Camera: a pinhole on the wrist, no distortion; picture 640 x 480 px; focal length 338.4 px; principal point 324.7 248.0 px. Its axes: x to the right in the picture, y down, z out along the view. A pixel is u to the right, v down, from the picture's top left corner.
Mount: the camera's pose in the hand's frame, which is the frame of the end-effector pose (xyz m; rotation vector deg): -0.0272 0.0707 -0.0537 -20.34 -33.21 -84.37
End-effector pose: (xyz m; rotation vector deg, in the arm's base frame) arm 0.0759 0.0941 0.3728 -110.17 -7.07 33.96
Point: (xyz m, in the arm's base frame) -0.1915 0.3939 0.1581
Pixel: 518.2 277.3
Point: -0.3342 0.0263 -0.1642
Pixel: 198.3 201.9
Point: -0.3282 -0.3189 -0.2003
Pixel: outside the picture
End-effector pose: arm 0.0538 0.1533 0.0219 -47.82 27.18 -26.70
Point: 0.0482 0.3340 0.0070
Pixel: 423.7 133.7
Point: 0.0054 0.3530 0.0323
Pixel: 457.6 22.3
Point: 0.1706 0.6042 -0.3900
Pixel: 35.9 262.0
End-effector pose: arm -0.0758 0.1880 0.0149 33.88 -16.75 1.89
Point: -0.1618 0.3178 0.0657
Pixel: 180.3 106.5
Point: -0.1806 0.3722 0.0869
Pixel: 57.1 109.3
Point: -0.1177 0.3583 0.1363
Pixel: 120.6 330.2
